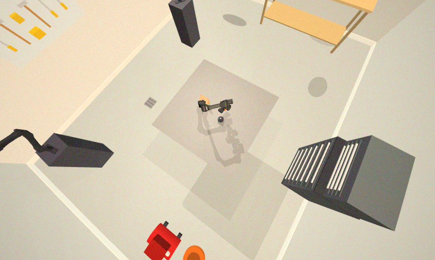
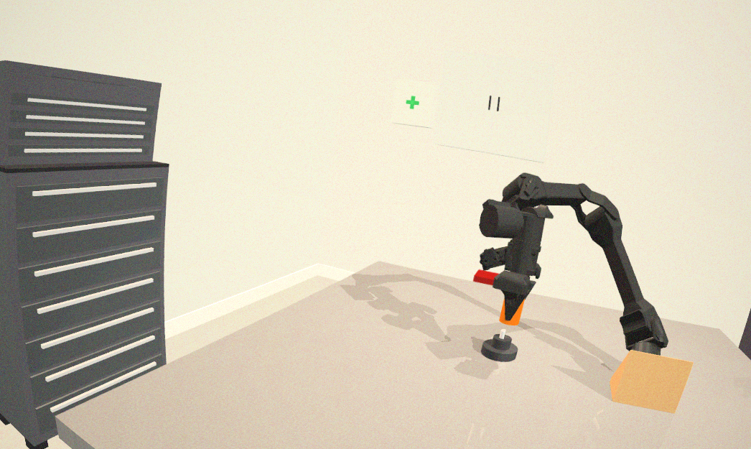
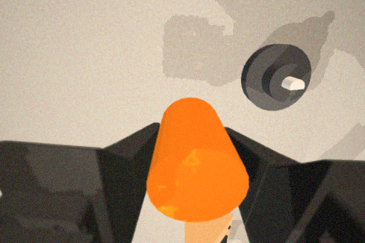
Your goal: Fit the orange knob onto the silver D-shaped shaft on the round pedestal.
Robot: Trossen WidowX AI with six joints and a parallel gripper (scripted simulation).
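Now: the dark round pedestal 1 cm ahead of my gripper tip, 11 cm to the right of it and 10 cm below it. The rest, counted from my gripper tip: orange knob 3 cm above.
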